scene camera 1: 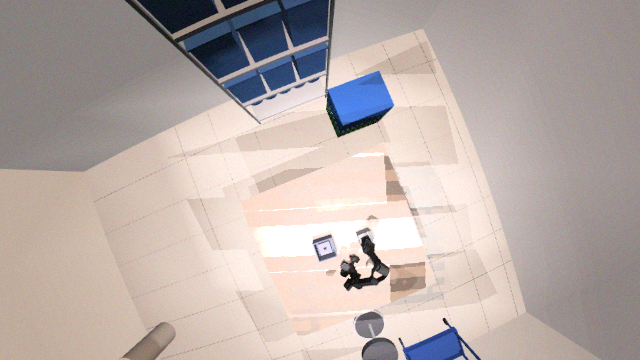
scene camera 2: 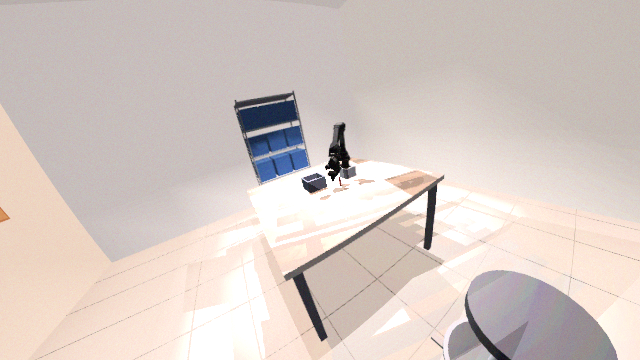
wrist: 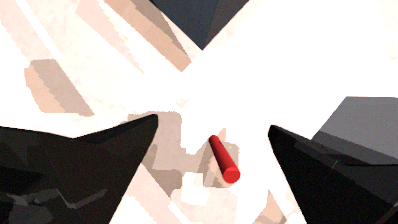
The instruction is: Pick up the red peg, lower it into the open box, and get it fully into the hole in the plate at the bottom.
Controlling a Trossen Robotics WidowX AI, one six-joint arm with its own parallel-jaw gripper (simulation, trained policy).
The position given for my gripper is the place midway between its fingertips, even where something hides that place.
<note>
I see my gripper (wrist: 213, 124) and a red peg (wrist: 231, 174).
</note>
